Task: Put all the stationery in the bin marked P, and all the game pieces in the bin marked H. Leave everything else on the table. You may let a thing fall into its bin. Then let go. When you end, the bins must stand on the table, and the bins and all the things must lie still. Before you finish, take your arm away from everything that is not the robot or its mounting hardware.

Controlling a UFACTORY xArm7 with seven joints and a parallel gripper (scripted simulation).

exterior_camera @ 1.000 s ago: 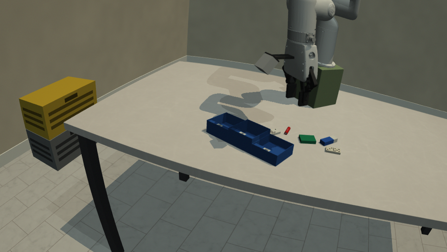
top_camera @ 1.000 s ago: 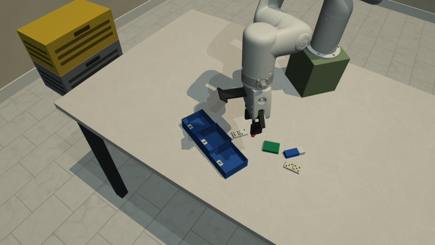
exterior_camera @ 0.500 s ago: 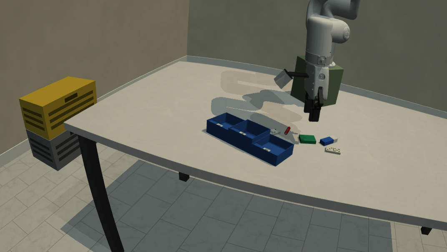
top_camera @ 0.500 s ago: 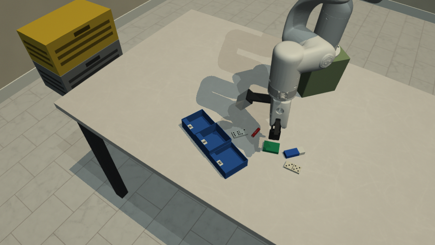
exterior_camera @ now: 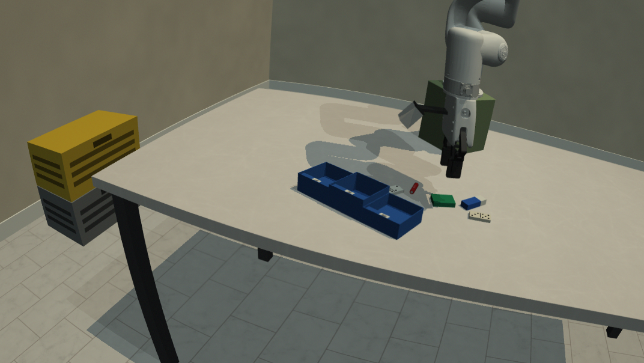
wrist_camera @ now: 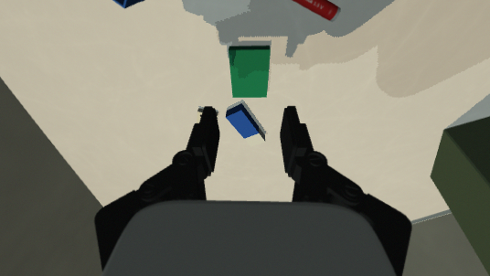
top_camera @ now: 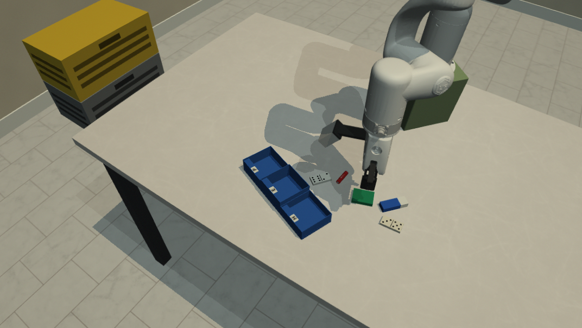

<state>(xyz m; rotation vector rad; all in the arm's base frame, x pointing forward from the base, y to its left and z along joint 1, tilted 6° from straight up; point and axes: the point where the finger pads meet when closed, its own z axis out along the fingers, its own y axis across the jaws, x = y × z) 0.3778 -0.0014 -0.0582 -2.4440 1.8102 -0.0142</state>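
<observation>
Right now my hand is 9 cm above the green block. Also, from my hand: blue-and-white eraser (9 cm below, 7 cm to the left, 2 cm behind); red cylinder (9 cm below, 7 cm to the right, 3 cm behind); blue three-part bin (17 cm to the right, 9 cm ahead, 7 cm below).
</observation>
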